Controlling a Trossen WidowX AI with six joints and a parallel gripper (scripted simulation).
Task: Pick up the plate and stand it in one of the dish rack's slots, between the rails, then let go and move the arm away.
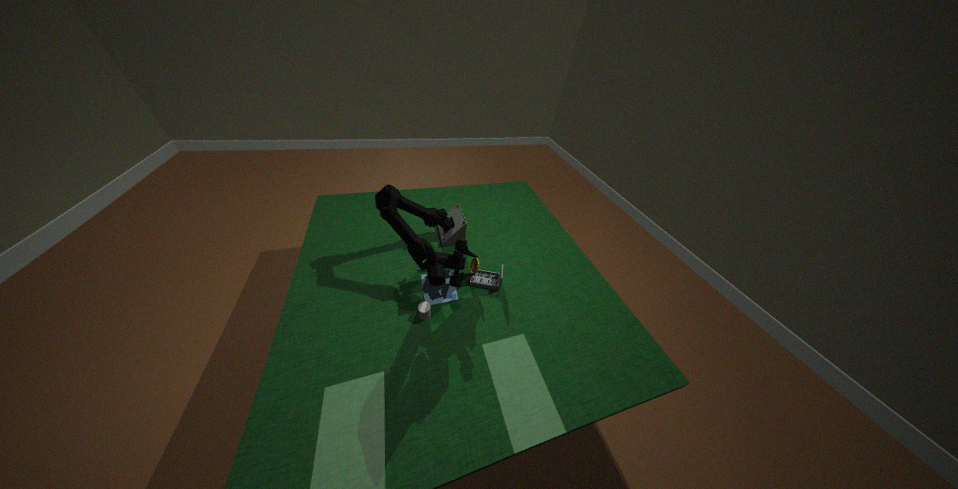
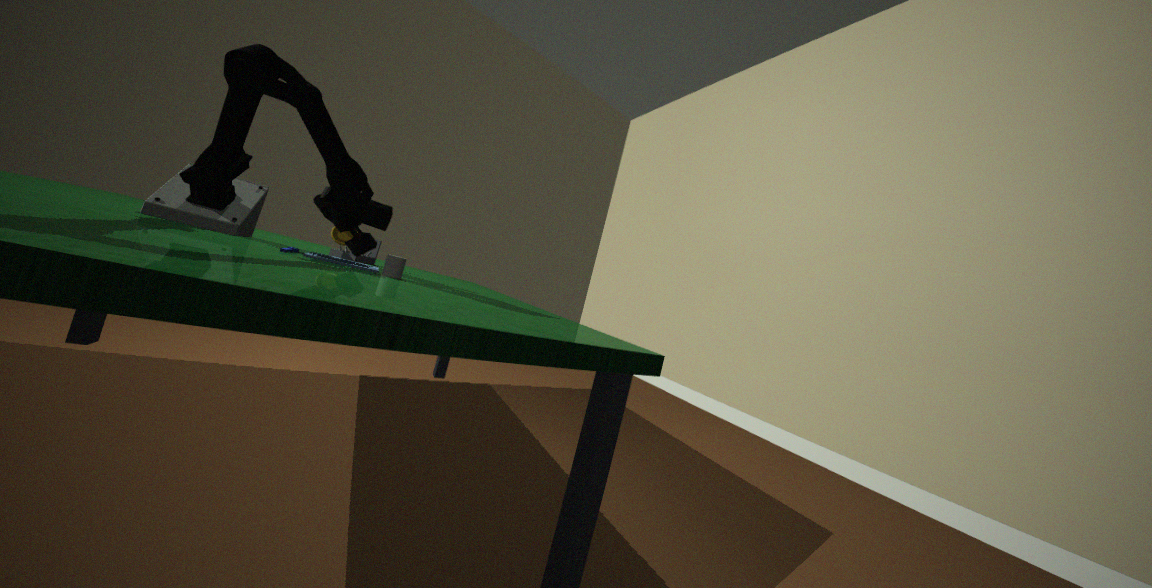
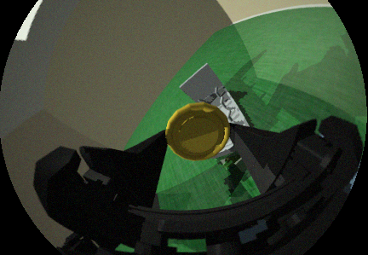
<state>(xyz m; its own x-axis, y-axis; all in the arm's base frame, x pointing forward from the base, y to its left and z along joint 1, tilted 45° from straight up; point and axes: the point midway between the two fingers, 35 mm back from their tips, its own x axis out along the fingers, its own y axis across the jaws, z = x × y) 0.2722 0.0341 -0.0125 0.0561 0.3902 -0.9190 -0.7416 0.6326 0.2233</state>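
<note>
Right now the grey dish rack is 30 mm ahead of my gripper tip, 40 mm to the left of it and 50 mm below it. From my gripper tip the other things lie so: light blue mat 30 mm ahead, 160 mm to the right, 70 mm below; then yellow plate 10 mm to the right; then blue spoon 80 mm behind, 180 mm to the right, 60 mm below.
</note>
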